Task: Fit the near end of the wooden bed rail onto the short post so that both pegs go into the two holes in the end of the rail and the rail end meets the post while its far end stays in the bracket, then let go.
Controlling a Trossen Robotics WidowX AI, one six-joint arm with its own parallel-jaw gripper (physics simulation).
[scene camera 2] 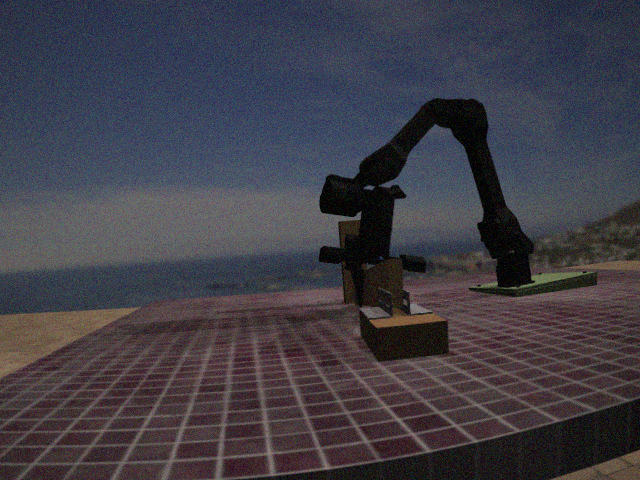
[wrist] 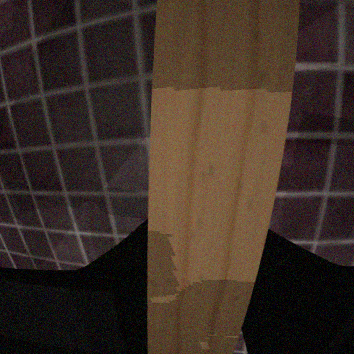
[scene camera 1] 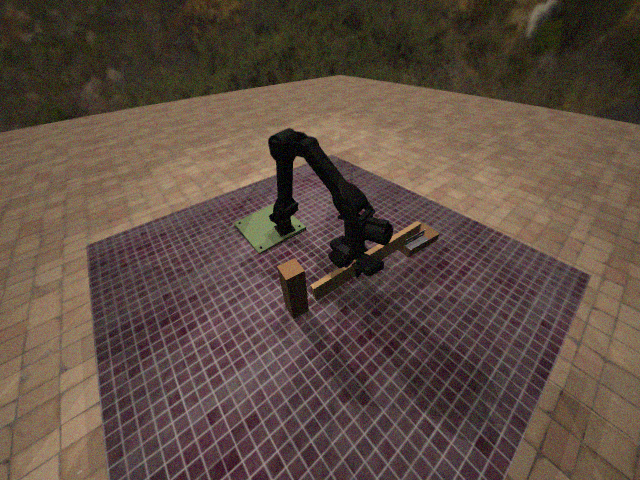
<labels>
gripper: grips a wooden bed rail [scene camera 2: 388, 275]
</labels>
